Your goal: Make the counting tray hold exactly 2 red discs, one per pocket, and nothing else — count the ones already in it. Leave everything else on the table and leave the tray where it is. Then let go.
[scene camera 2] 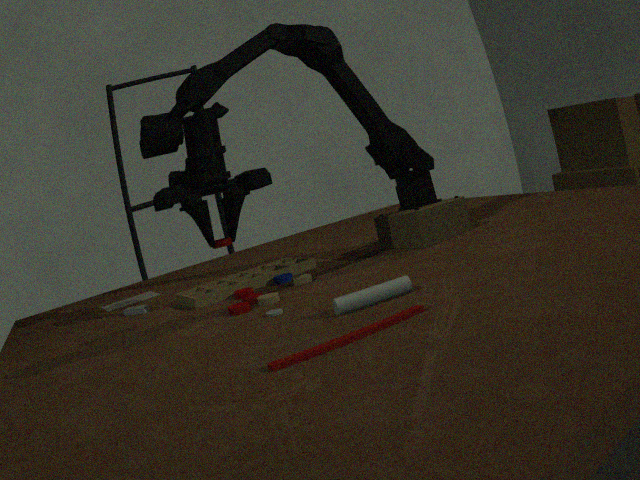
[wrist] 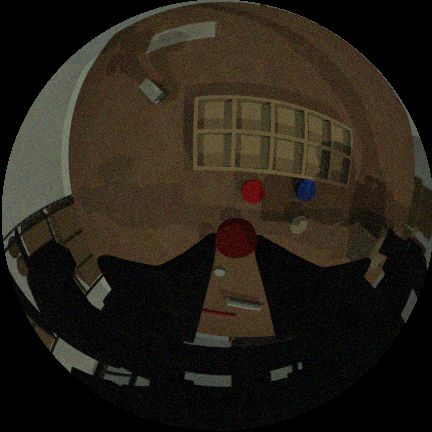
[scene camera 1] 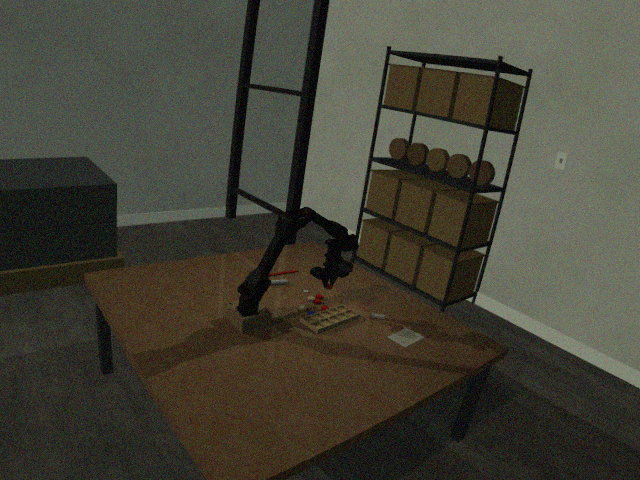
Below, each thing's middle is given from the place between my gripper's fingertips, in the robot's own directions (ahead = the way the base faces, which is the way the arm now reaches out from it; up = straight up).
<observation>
Right now the counting tray (scene camera 2: 207, 294) is 40 mm behind my hand, 110 mm to the right of it and 80 mm below it. Round my hand: red rod (scene camera 2: 328, 346) 30 mm behind, 340 mm to the left, 90 mm below.
</observation>
